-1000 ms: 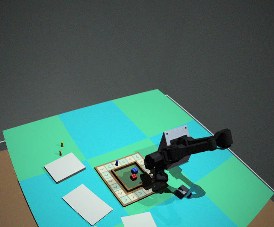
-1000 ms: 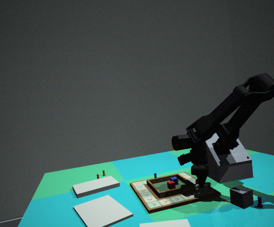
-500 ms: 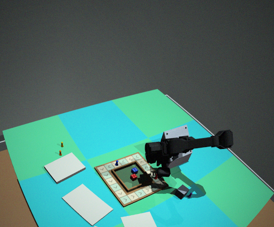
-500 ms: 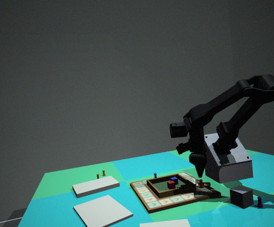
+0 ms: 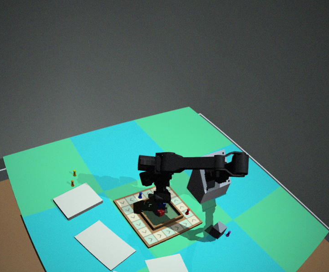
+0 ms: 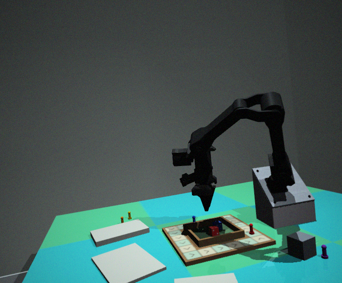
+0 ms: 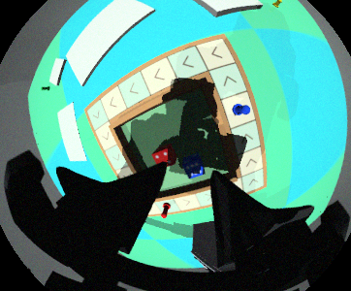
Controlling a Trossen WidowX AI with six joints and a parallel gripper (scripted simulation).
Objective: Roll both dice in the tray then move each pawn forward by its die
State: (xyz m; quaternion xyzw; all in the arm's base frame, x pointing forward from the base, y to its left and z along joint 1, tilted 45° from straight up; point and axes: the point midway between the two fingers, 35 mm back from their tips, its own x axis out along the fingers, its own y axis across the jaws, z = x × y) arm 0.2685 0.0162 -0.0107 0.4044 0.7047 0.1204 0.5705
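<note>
My gripper tip is 30 mm short of the blue pawn, 80 mm to the left of it and 60 mm above it. Also, from my gripper tip: purple pawn: 220 mm behind, 270 mm to the left, 70 mm below; then grey cube: 180 mm behind, 240 mm to the left, 60 mm below; then red pawn: 120 mm behind, 80 mm to the left, 60 mm below.
</note>
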